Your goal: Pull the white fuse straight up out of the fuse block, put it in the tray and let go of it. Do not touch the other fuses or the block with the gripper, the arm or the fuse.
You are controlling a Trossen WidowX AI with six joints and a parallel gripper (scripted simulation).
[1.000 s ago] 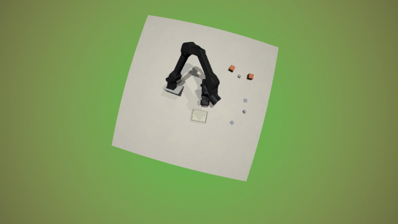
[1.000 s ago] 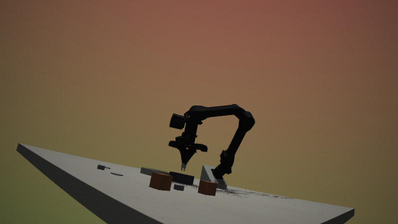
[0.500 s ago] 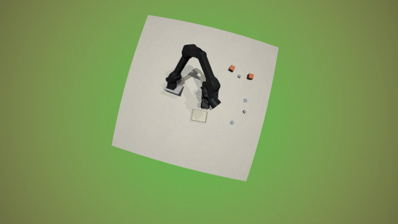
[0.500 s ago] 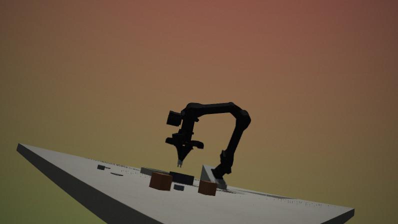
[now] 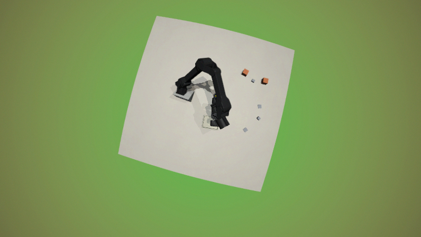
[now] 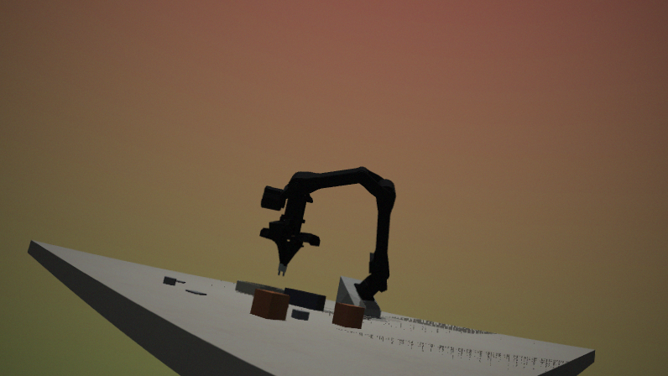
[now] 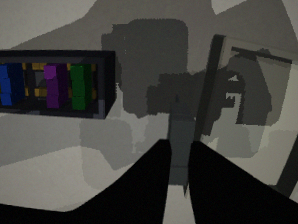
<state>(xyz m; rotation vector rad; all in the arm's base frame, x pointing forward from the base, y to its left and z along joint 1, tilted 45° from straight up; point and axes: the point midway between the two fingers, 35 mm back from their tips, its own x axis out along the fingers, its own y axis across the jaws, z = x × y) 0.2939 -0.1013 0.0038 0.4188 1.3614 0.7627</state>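
Right now the pale tray is 10 cm below my gripper tip, 8 cm to the right of it and 1 cm behind it. The rest, counted from my gripper tip: white fuse 1 cm below; purple fuse 8 cm to the left, 7 cm below, 1 cm behind; green fuse 7 cm below, 6 cm to the left, 1 cm behind.
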